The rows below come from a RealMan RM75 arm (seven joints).
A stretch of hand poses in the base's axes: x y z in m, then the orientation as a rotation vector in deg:
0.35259 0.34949 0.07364 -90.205 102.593 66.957
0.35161 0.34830 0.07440 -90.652 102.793 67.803
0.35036 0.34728 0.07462 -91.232 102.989 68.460
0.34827 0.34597 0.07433 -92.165 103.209 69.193
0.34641 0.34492 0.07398 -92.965 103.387 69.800
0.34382 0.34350 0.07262 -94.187 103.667 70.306
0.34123 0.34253 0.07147 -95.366 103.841 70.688
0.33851 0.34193 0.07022 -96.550 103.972 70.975
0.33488 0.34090 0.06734 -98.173 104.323 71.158
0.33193 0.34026 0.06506 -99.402 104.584 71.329
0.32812 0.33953 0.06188 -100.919 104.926 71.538
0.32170 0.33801 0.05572 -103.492 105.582 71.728
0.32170 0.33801 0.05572 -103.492 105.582 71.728
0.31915 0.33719 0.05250 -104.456 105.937 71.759
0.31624 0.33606 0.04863 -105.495 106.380 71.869
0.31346 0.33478 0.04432 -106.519 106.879 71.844
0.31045 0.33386 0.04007 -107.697 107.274 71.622
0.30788 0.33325 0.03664 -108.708 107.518 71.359
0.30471 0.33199 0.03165 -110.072 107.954 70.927
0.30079 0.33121 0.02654 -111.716 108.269 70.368
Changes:
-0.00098 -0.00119 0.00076 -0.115 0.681 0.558
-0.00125 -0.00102 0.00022 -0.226 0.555 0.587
-0.00209 -0.00131 -0.00029 -0.387 0.626 0.852
-0.00186 -0.00105 -0.00035 -0.333 0.518 0.723
-0.00259 -0.00142 -0.00136 -0.618 0.516 0.964
-0.00259 -0.00097 -0.00115 -0.561 0.381 0.909
-0.00272 -0.00060 -0.00125 -0.558 0.299 0.888
-0.00363 -0.00103 -0.00288 -0.927 0.362 1.120
-0.00295 -0.00064 -0.00228 -0.693 0.300 0.856
-0.00381 -0.00073 -0.00318 -0.871 0.387 1.049
-0.00642 -0.00152 -0.00616 -1.565 0.599 1.712
0.00000 0.00000 0.00000 0.000 0.000 0.000
-0.00255 -0.00082 -0.00322 -0.667 0.255 0.609
-0.00291 -0.00113 -0.00387 -0.745 0.359 0.664
-0.00278 -0.00128 -0.00431 -0.800 0.295 0.608
-0.00301 -0.00092 -0.00425 -0.836 0.131 0.683
-0.00257 -0.00061 -0.00343 -0.667 0.026 0.585
-0.00317 -0.00126 -0.00499 -0.986 0.038 0.751
-0.00392 -0.00078 -0.00511 -1.057 -0.059 0.935

